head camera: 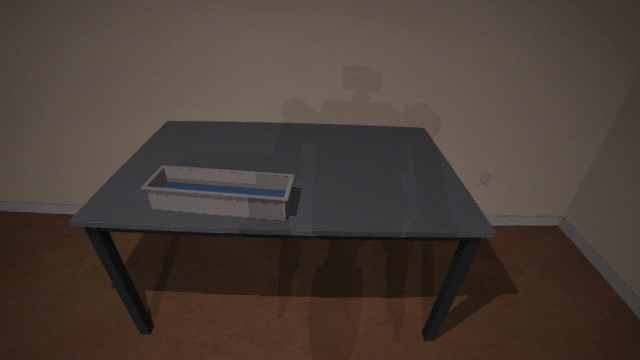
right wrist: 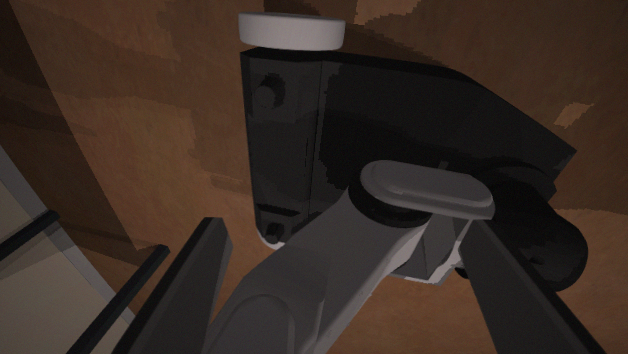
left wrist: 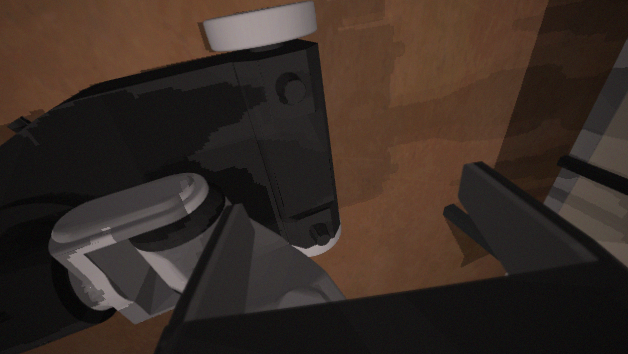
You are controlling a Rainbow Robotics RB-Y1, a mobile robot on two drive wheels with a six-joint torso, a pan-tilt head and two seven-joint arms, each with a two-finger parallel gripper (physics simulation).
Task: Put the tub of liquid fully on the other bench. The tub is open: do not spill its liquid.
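Note:
A long, open light-grey tub (head camera: 217,205) with blue liquid (head camera: 225,189) in it stands upright on the left front part of a dark grey bench (head camera: 360,175) in the head view. Its long side runs roughly along the bench's front edge. My left gripper (left wrist: 351,199) is open, its two fingers wide apart with floor and my own base behind them. My right gripper (right wrist: 344,234) is open and empty too. Neither gripper shows in the head view, and the tub does not show in the wrist views. The other bench cannot be made out in these views.
The bench has dark legs (head camera: 117,280) (head camera: 452,290) and stands close to a beige wall (head camera: 225,60). A side wall (head camera: 610,175) rises at the far right. My black wheeled base (left wrist: 300,150) (right wrist: 280,150) stands on the brown floor (head camera: 225,320) (left wrist: 425,100) (right wrist: 125,125).

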